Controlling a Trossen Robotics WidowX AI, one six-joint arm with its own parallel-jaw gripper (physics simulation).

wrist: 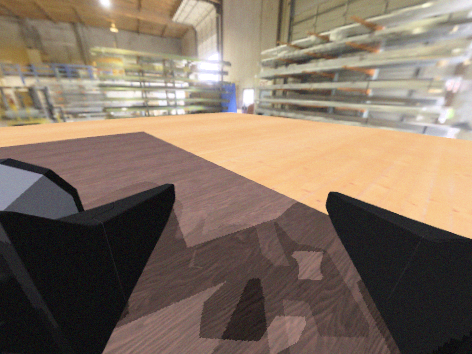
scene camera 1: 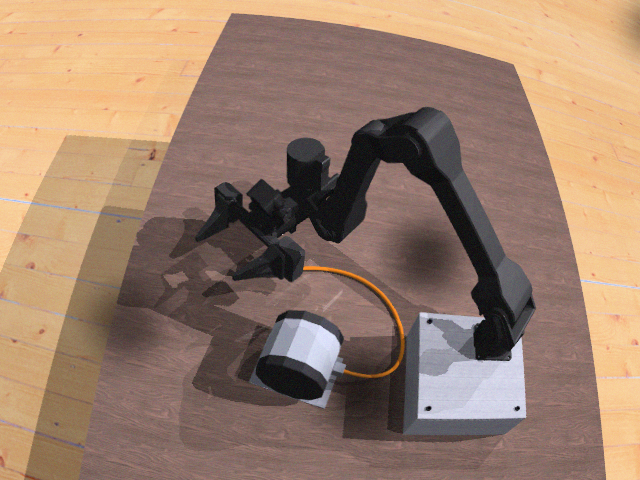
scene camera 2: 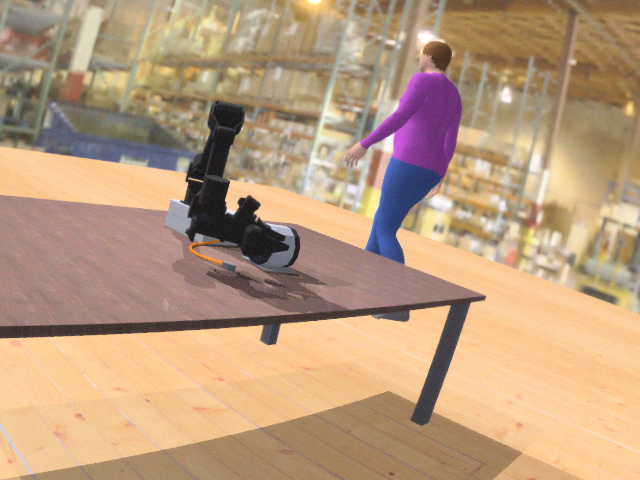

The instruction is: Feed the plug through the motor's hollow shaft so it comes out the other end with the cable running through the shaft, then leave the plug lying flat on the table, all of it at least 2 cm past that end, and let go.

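Places are measured from the arm's base along level axes (x ahead, y left, z up), in centimetres.
Where they show: gripper, fingertip midpoint: (wrist: 251, 195) (scene camera 1: 213, 258) (scene camera 2: 286, 243); arm's base at its link origin: (scene camera 1: 492, 342).
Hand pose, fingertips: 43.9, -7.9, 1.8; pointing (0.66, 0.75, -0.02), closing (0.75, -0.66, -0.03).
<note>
Things, the pixels of their top centre, and the offset from my fingertips, as dx, dy, dz. "spot": a spot on its surface instead.
- motor at its top centre: (scene camera 1: 305, 341) (scene camera 2: 277, 225) -14.6, +11.9, +0.7
- orange cable at a spot on its surface: (scene camera 1: 382, 294) spot: -27.0, -4.0, -8.9
- grey plug at its top centre: (scene camera 2: 229, 263) -10.2, -5.9, -8.1
The motor (scene camera 1: 302, 343) (scene camera 2: 284, 232) (wrist: 40, 197) is a pale drum with dark ends, lying on its side on a small plate. Its shaft opening cannot be made out. The orange cable (scene camera 1: 382, 294) (scene camera 2: 199, 253) leaves a grey fitting on the motor's side and curves round over the table. The grey plug (scene camera 2: 227, 266) at its end lies on the table outside the motor; in scene camera 1 the gripper hides it. My gripper (scene camera 1: 215, 258) (wrist: 251, 195) is wide open and empty, above the table beyond the motor. One finger overlaps the motor in scene camera 2.
The arm's pale base box (scene camera 1: 465, 387) stands to the right of the motor in scene camera 1, close to the cable's curve. The table edge (scene camera 2: 361, 311) runs beyond the gripper. A person (scene camera 2: 426, 118) in a purple top is behind the table in scene camera 2.
</note>
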